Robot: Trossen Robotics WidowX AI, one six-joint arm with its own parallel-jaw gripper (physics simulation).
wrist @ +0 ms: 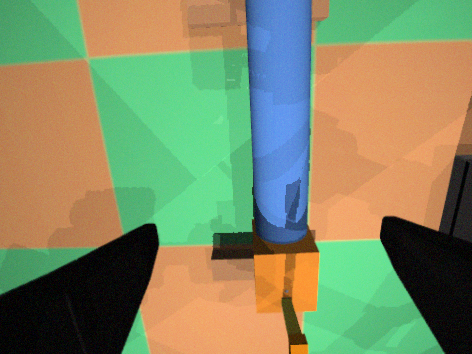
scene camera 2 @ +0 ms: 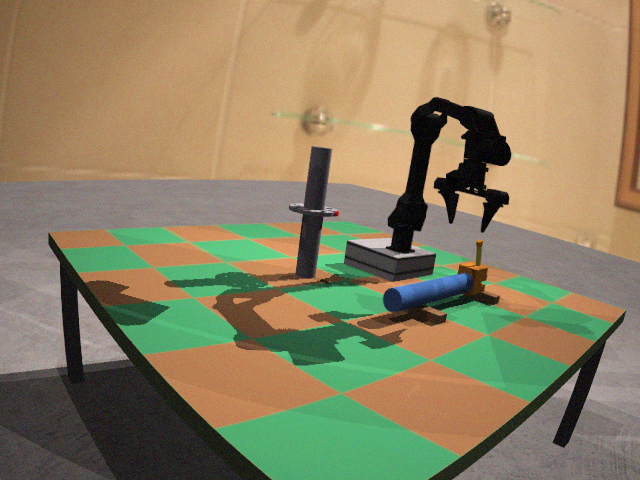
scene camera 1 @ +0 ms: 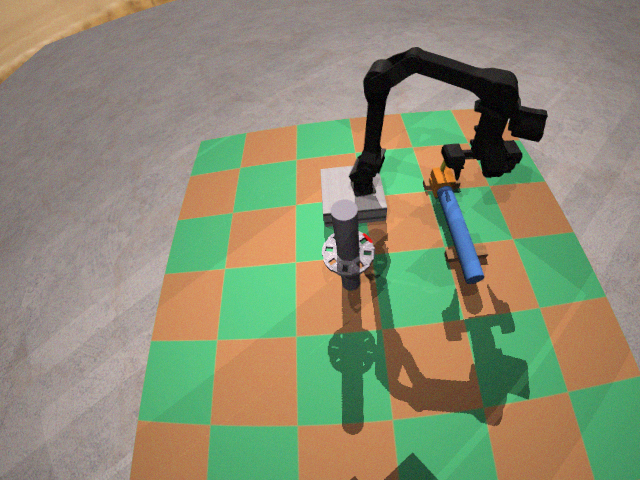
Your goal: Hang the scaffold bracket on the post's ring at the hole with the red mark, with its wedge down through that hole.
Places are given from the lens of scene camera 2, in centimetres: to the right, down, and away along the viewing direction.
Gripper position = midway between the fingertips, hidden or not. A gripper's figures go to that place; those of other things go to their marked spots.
my gripper (scene camera 2: 466, 227): 33, -3, 111
scaffold bracket (scene camera 2: 468, 280): 36, 10, 118
grey post (scene camera 2: 317, 181): -1, -14, 121
dark bar (scene camera 2: 425, 312): 22, 15, 105
The marked spots on the dark bar and the grey post are 40 cm apart.
